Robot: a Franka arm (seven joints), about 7 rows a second.
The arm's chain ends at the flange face. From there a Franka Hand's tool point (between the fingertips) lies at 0.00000 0.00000 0.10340 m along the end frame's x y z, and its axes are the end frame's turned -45 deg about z.
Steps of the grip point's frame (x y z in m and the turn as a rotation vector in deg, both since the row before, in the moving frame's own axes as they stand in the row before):
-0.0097 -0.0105 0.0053 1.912 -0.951 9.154
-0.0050 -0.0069 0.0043 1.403 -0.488 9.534
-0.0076 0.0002 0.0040 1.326 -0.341 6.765
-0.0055 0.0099 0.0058 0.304 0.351 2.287
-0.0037 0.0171 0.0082 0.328 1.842 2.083
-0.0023 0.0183 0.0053 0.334 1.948 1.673
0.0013 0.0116 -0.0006 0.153 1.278 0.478
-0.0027 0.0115 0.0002 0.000 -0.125 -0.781
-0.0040 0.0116 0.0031 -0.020 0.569 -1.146
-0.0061 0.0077 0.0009 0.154 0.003 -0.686
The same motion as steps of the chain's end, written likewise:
-0.0107 0.0009 0.0054 0.680 -2.024 9.154
-0.0061 0.0000 0.0043 0.647 -1.337 9.534
-0.0032 0.0069 0.0040 0.697 -1.179 6.765
0.0030 0.0117 0.0058 0.463 0.033 2.287
0.0075 0.0174 0.0083 1.534 1.071 2.083
0.0092 0.0174 0.0054 1.614 1.141 1.673
0.0077 0.0091 -0.0006 1.012 0.795 0.478
0.0064 0.0099 0.0002 -0.088 -0.088 -0.781
0.0046 0.0117 0.0031 0.388 0.416 -1.146
0.0013 0.0100 0.0009 0.111 -0.107 -0.686

